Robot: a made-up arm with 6 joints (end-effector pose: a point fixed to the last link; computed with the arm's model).
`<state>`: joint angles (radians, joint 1 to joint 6).
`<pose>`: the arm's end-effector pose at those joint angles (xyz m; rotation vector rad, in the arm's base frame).
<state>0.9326 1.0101 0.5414 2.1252 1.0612 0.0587</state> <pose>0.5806 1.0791 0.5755 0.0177 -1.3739 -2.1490</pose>
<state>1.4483 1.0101 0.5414 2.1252 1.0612 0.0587</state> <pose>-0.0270 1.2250 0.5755 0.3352 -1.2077 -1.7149</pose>
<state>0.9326 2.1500 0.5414 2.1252 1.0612 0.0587</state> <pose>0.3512 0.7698 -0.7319 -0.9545 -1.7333 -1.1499</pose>
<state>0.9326 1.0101 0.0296 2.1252 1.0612 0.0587</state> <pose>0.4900 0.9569 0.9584 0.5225 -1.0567 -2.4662</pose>
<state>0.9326 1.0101 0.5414 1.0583 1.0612 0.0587</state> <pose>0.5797 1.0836 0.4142 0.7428 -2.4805 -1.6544</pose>
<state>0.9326 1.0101 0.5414 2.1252 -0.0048 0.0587</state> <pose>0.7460 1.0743 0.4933 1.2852 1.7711 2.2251</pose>
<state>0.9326 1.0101 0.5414 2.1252 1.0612 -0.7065</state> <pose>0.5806 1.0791 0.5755 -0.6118 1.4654 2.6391</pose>
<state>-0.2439 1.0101 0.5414 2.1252 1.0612 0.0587</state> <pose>1.2193 -0.1215 0.5755 0.7817 1.2054 2.3198</pose>
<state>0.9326 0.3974 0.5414 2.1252 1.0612 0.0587</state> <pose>0.3282 0.7387 1.2085 0.6253 -0.9826 -2.5161</pose>
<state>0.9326 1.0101 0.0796 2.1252 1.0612 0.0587</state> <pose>0.5039 0.9756 0.9250 0.4719 -1.0920 -2.4398</pose>
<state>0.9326 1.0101 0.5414 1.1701 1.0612 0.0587</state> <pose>0.5733 1.0880 0.4301 0.6620 -2.3742 -1.7369</pose>
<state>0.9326 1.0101 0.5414 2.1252 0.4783 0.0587</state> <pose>0.6756 1.1001 0.5374 -0.6670 -1.6361 -2.2723</pose>
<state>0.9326 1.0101 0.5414 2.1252 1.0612 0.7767</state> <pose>0.5806 1.0791 0.5755 -0.4128 -1.1447 -1.5403</pose>
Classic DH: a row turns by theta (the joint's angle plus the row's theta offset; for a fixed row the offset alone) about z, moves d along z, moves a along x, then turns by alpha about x. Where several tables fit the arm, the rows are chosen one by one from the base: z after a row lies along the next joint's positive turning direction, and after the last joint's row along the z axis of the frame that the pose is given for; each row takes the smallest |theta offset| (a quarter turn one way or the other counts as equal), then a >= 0, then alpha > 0; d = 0 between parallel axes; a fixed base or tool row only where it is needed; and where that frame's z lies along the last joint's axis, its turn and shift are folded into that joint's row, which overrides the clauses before.
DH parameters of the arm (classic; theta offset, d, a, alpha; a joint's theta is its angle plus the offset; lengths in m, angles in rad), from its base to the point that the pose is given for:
joint 1: 0 0.2222 0 -1.5708
joint 2: -1.5708 0 0.4779 0
joint 3: 1.5708 0.0416 0 1.5708
joint 4: 0 0.7209 0 -1.5708
joint 5: 0 0 0 1.5708
joint 6: 0 0.1818 0 0

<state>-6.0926 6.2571 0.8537 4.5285 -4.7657 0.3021</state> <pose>0.5198 -0.0391 1.2187 0.7341 1.4402 -1.6101</pose>
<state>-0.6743 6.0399 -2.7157 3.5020 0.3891 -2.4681</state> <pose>-0.1557 0.1466 -0.2000 2.2006 1.9416 -0.1494</pose>
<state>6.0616 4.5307 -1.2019 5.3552 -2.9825 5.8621</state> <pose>-0.5261 0.1848 -0.3993 -0.0183 0.3102 0.2950</pose>
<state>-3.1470 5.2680 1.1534 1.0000 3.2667 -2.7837</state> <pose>0.3436 -0.0244 1.0113 -0.9218 2.7630 0.0502</pose>
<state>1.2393 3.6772 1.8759 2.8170 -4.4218 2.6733</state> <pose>-0.3564 -0.7371 0.1995 1.7496 -1.8303 -0.0680</pose>
